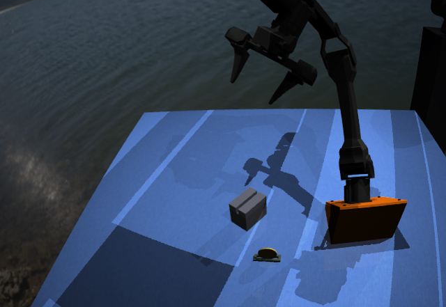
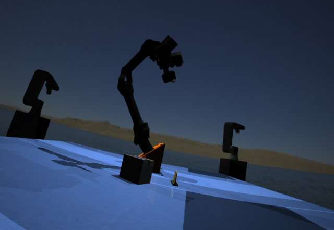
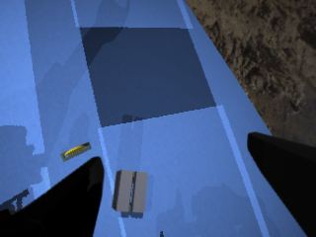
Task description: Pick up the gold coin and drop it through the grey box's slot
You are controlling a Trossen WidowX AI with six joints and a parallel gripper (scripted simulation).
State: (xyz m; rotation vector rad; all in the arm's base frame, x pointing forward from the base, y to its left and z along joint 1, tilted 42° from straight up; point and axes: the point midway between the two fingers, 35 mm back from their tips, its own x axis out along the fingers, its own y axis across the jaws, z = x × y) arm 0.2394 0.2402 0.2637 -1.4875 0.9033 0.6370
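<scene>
Now: the gold coin 30 mm behind my gripper tip, 90 mm to the left of it and 390 mm below it.
</scene>
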